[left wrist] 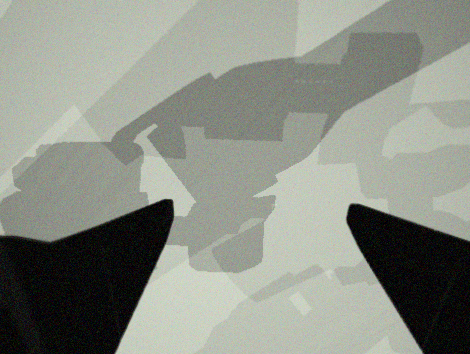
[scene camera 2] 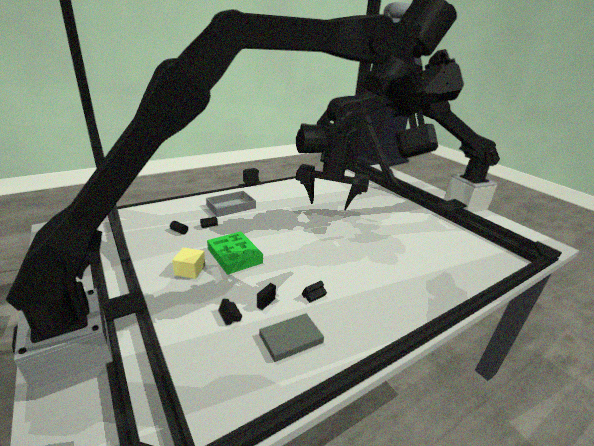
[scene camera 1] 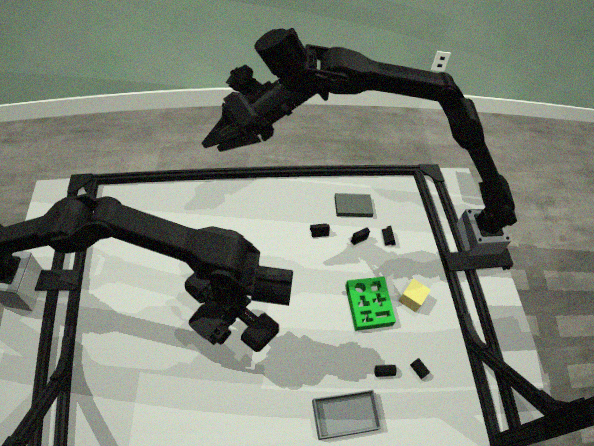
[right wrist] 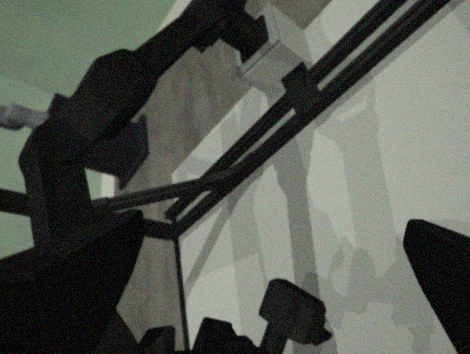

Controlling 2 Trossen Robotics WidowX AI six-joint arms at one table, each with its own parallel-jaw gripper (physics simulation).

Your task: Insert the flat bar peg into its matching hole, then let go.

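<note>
The black flat bar peg (scene camera 1: pixel 360 235) (scene camera 2: pixel 266 296) appears to be the thin middle one of three pegs on the table, tilted to the board's sides. The green board (scene camera 1: pixel 371 308) (scene camera 2: pixel 245 264) lies flat with several shaped holes; its narrow slot (scene camera 1: pixel 382 314) is in a corner and looks unfilled. My left gripper (scene camera 2: pixel 329 205) (left wrist: pixel 259 209) is open and empty, pointing down above the table, away from peg and board; its fingertips are hard to make out in scene camera 1. My right gripper (scene camera 1: pixel 212 146) (right wrist: pixel 273 227) is open and empty, raised high, far from the peg.
A yellow block (scene camera 1: pixel 415 295) (scene camera 2: pixel 188 264) lies beside the board. A grey slab (scene camera 1: pixel 354 205) (scene camera 2: pixel 291 337) lies near the three pegs. Two more black pegs (scene camera 1: pixel 385 370) (scene camera 1: pixel 420 368) lie between the board and a grey tray (scene camera 1: pixel 377 412) (scene camera 2: pixel 241 207). Black rails border the table.
</note>
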